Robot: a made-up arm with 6 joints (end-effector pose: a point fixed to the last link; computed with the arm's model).
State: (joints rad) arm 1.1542 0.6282 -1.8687 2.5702 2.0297 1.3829
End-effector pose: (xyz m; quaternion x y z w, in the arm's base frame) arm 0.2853 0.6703 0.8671 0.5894 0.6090 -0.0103 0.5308
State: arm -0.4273 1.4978 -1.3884 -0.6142 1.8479 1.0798
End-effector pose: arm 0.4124 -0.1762 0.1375 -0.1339 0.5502 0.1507 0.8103
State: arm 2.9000 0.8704 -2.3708 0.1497 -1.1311 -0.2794
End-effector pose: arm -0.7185 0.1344 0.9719 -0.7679 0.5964 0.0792 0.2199
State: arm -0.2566 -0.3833 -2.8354 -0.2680 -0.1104 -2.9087
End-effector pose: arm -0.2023 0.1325 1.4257 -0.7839 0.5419 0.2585 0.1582
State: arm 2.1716 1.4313 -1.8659 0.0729 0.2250 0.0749
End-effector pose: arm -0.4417 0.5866 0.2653 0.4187 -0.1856 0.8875 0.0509
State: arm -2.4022 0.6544 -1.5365 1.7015 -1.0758 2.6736
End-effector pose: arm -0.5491 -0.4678 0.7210 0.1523 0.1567 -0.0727 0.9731
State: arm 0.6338 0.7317 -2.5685 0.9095 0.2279 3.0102
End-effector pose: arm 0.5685 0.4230 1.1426 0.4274 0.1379 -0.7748 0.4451
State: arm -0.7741 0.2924 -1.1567 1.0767 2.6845 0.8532
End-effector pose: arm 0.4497 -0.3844 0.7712 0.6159 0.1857 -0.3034 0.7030
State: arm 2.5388 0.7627 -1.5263 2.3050 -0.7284 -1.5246
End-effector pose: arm -0.4992 0.4149 0.6072 0.3264 -0.4429 0.8155 0.1794
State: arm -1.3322 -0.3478 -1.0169 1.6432 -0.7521 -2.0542
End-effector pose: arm 0.0385 -0.4160 1.0596 -0.7138 -0.1069 0.0336 0.6914
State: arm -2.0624 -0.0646 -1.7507 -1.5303 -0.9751 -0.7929
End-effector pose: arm -0.0941 -0.4408 1.1763 -0.3367 0.3314 0.8142 0.3373
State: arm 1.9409 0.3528 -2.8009 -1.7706 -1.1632 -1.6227
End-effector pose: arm -0.2291 0.3344 1.2703 0.7385 0.2240 0.2808 0.5707
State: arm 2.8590 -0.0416 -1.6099 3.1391 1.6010 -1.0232
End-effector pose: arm -0.5240 0.1404 1.1538 0.8275 0.4111 -0.3275 0.1974
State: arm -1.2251 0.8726 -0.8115 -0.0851 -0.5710 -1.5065
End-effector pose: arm 0.2512 -0.4825 0.3832 -0.0803 -0.2765 0.6455 0.7074
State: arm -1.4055 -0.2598 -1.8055 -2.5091 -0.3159 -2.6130
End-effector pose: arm 0.0924 -0.3809 1.2228 -0.5569 -0.7656 -0.2728 0.1710
